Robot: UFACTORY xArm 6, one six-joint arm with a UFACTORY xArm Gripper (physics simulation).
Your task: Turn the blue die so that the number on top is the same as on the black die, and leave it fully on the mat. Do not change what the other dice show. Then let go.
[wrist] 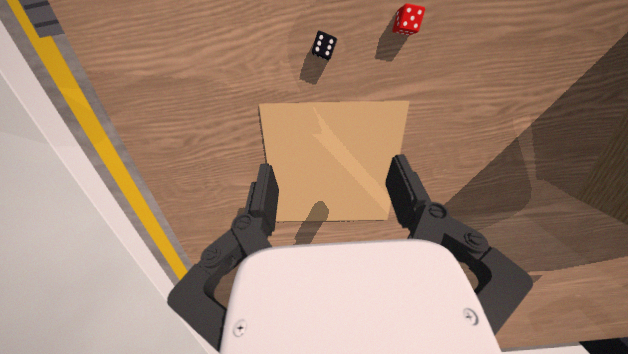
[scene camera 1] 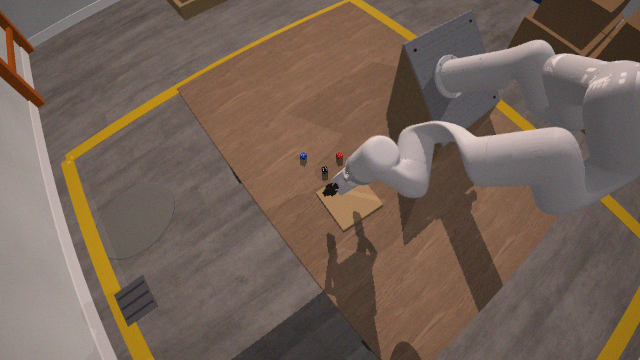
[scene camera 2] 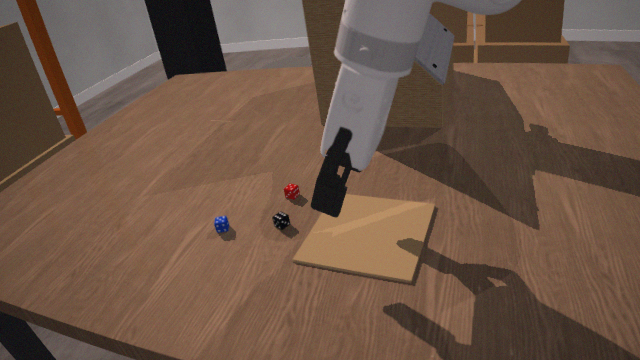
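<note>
The blue die lies on the table, off the mat; it does not show in the wrist view. Its top number is too small to read surely. The black die stands between it and the mat, with six pips on top. The red die lies beyond the black die, with five on top. The tan square mat lies flat on the table. My gripper is open and empty, above the mat.
The wooden table carries the dice and mat. A wedge-shaped arm stand rises behind the mat. Shadows of the arm fall across the table and part of the mat.
</note>
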